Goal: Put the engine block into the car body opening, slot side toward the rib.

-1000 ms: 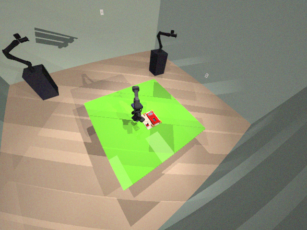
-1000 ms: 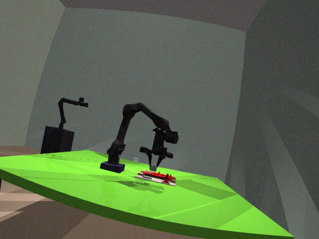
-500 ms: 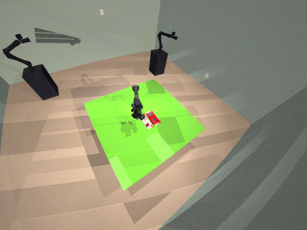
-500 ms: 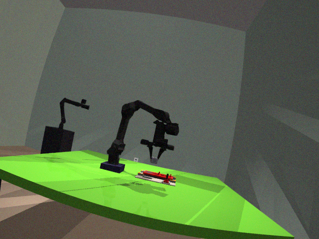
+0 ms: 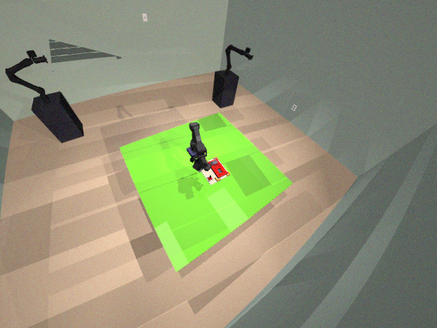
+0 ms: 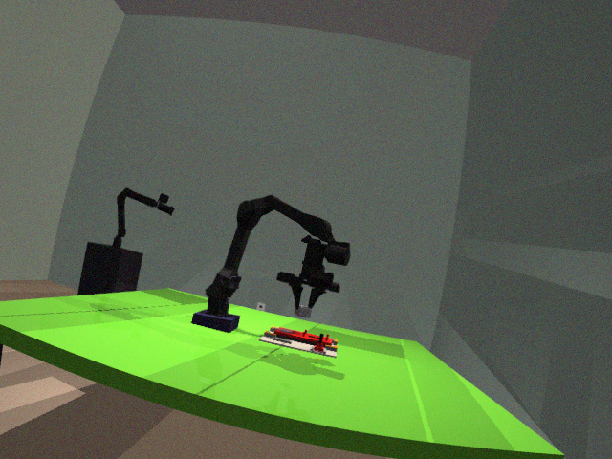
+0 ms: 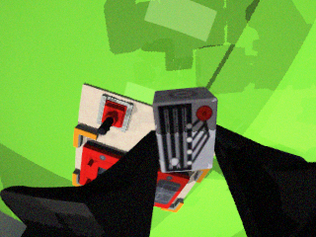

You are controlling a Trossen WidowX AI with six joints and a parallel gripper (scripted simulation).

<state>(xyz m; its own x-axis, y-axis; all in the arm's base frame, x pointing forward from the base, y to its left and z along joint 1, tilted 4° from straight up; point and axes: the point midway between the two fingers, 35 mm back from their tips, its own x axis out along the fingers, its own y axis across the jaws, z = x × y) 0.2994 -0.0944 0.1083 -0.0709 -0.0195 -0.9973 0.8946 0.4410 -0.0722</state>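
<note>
Right now the beige base plate is 1 cm ahead of my gripper tip, 17 cm to the left of it and 12 cm below it. Also, from my gripper tip: engine block (1 cm below); black peg (7 cm ahead, 7 cm to the left, 10 cm below).
</note>
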